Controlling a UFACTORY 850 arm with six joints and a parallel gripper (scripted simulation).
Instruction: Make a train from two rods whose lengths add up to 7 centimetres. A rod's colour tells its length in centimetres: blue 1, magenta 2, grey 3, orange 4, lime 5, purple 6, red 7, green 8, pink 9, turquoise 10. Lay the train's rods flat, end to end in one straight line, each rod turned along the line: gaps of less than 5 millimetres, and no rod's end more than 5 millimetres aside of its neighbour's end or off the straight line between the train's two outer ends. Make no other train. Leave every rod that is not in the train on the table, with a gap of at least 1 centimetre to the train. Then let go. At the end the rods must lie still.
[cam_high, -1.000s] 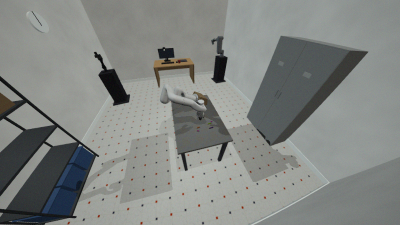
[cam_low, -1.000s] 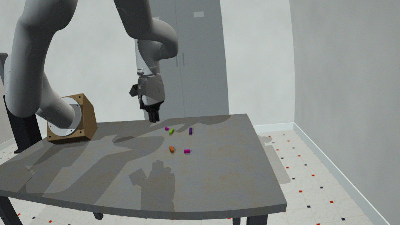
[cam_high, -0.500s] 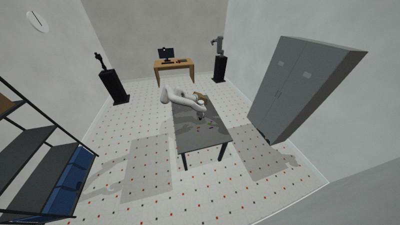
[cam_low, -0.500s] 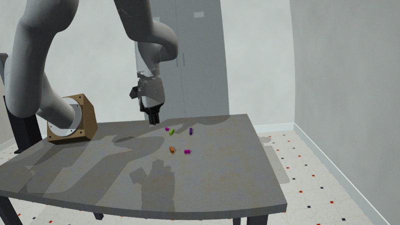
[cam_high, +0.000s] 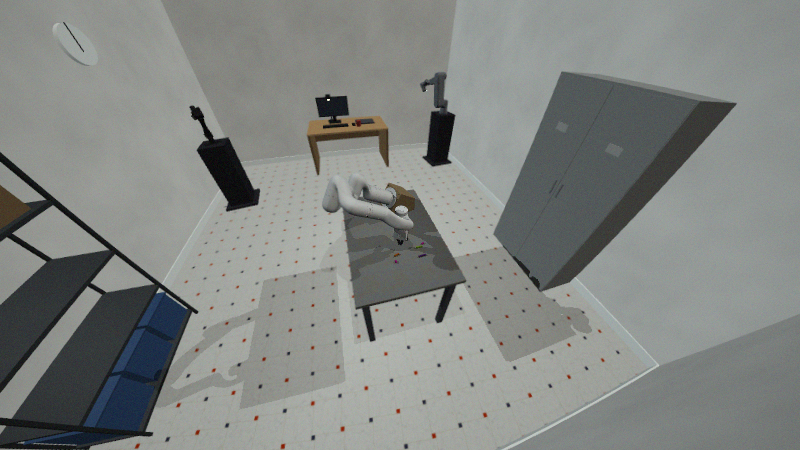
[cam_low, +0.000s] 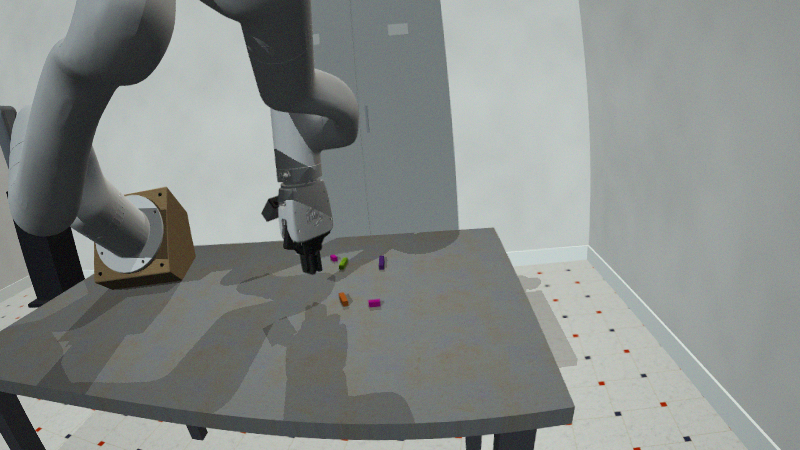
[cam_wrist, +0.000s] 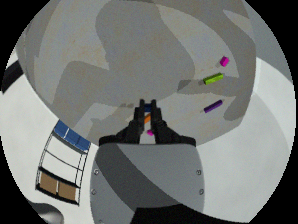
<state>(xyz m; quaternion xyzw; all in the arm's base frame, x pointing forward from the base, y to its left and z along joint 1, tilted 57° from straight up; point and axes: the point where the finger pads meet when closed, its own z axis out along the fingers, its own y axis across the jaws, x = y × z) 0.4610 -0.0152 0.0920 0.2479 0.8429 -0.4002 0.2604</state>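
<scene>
Right now my hand is 13 cm short of the purple rod, 12 cm to the right of it and 6 cm above it. From my hand the other things lie so: lime rod 5 cm ahead, 14 cm to the left, 6 cm below; blue rod 2 cm below; orange rod 6 cm ahead, 5 cm to the right, 6 cm below.
</scene>
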